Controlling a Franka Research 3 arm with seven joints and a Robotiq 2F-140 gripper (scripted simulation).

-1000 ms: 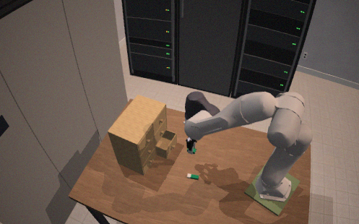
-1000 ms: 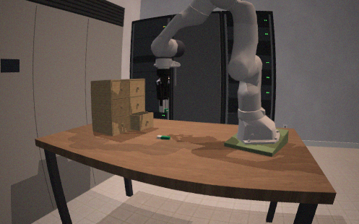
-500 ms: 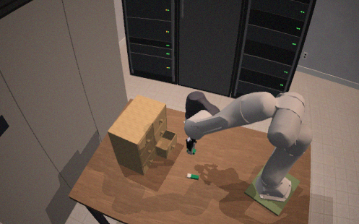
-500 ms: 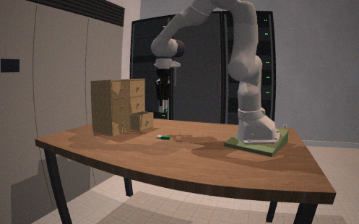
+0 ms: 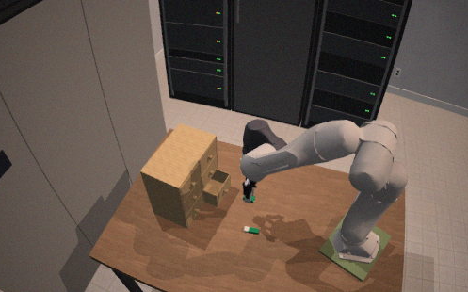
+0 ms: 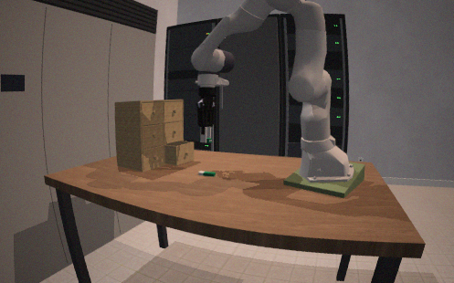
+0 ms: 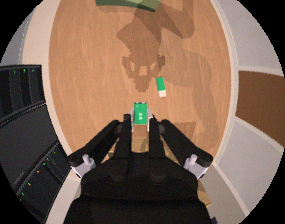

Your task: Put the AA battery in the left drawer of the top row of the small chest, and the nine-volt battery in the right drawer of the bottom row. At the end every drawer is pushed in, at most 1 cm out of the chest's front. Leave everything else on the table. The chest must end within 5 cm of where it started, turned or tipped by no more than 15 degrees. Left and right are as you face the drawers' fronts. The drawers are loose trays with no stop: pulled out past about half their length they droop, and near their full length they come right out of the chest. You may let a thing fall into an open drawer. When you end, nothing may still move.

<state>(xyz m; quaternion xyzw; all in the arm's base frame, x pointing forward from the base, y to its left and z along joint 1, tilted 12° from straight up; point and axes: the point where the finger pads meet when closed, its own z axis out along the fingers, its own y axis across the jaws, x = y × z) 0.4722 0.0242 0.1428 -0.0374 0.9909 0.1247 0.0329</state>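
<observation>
My hand is 50 mm past the white-and-green cylinder, 70 mm to the right of it and 150 mm above it. Also, from my hand: nine-volt battery: 10 mm behind, 20 mm below; AA battery: 260 mm ahead, 110 mm to the left, 60 mm above.
</observation>
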